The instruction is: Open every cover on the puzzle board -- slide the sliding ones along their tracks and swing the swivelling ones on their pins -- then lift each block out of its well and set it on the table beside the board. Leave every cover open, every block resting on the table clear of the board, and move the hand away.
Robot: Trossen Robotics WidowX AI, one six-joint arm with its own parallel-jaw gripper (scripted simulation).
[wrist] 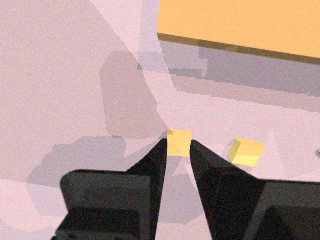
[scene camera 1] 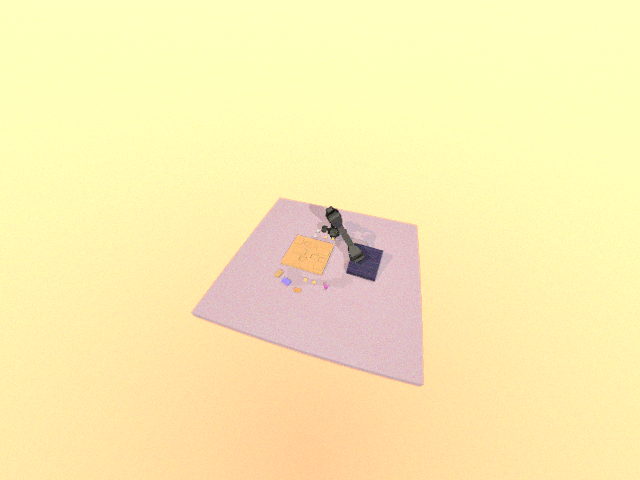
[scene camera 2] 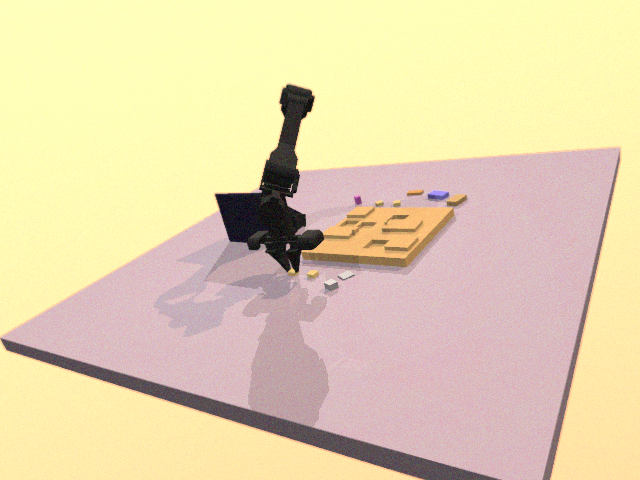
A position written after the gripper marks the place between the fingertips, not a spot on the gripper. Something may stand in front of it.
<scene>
The gripper (scene camera 2: 293, 271) carries a yellow block. Further things: a yellow block (wrist: 246, 152) and an orange puzzle board (scene camera 2: 366, 247).
The gripper is seen too in the wrist view (wrist: 177, 143). The orange puzzle board is seen too in scene camera 1 (scene camera 1: 306, 262).
</scene>
